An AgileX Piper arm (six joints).
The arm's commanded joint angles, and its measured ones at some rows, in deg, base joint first. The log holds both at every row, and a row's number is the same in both.
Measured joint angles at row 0:
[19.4 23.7 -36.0 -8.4 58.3 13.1]
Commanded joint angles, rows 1 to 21:
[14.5 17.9 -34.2 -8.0 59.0 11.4]
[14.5 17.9 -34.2 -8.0 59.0 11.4]
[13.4 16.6 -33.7 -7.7 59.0 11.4]
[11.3 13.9 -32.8 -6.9 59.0 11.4]
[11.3 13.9 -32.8 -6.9 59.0 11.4]
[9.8 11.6 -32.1 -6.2 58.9 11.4]
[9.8 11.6 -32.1 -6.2 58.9 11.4]
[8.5 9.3 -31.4 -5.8 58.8 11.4]
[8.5 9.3 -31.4 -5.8 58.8 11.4]
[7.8 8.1 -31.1 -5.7 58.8 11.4]
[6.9 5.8 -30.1 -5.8 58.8 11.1]
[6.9 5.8 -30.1 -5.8 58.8 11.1]
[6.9 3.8 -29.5 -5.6 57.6 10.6]
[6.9 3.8 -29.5 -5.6 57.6 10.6]
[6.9 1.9 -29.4 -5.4 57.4 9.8]
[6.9 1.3 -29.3 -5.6 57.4 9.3]
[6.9 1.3 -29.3 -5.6 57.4 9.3]
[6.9 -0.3 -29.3 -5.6 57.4 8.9]
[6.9 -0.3 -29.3 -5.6 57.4 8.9]
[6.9 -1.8 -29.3 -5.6 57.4 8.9]
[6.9 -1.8 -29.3 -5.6 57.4 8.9]
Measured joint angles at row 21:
[7.3 0.3 -29.3 -5.7 58.2 10.1]
